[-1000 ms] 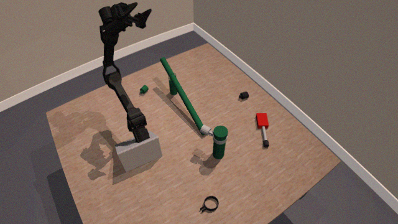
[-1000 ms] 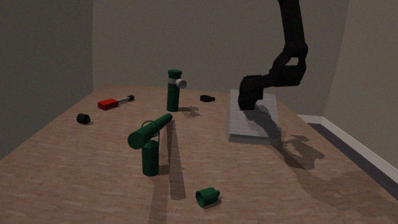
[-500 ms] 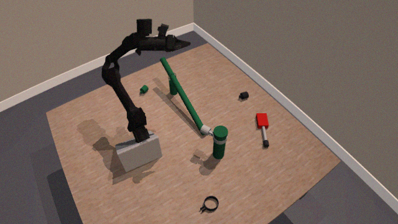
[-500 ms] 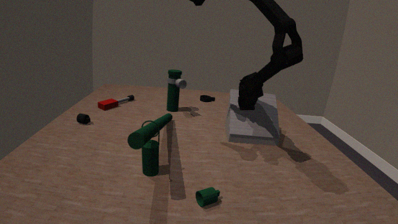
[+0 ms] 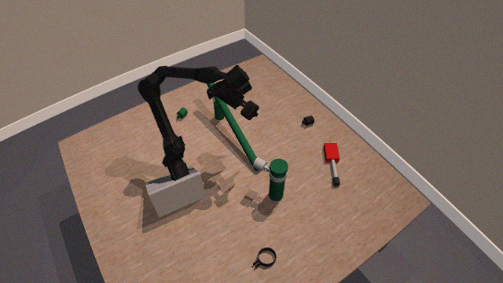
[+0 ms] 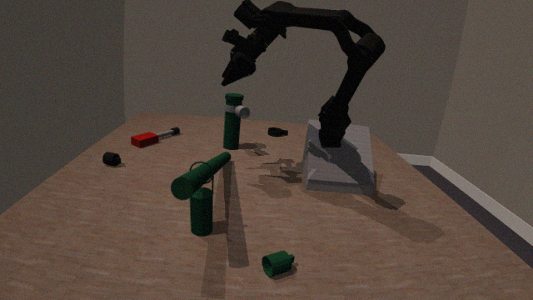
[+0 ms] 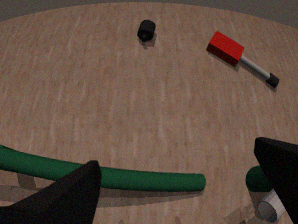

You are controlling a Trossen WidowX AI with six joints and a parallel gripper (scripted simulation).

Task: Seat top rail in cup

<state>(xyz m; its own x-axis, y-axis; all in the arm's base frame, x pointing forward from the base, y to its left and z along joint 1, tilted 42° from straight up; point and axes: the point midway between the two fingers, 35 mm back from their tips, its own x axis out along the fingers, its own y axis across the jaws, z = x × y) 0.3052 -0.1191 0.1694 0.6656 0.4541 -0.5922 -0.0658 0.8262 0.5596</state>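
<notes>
Right now the grey rail-end cup is 60 mm behind my gripper tip, 180 mm to the right of it and 130 mm below it. Also, from my gripper tip: small black cap 340 mm ahead, 260 mm below; then red-handled tool 260 mm ahead, 280 mm to the right, 270 mm below; then small green post 10 mm ahead, 290 mm to the left, 180 mm below.
</notes>
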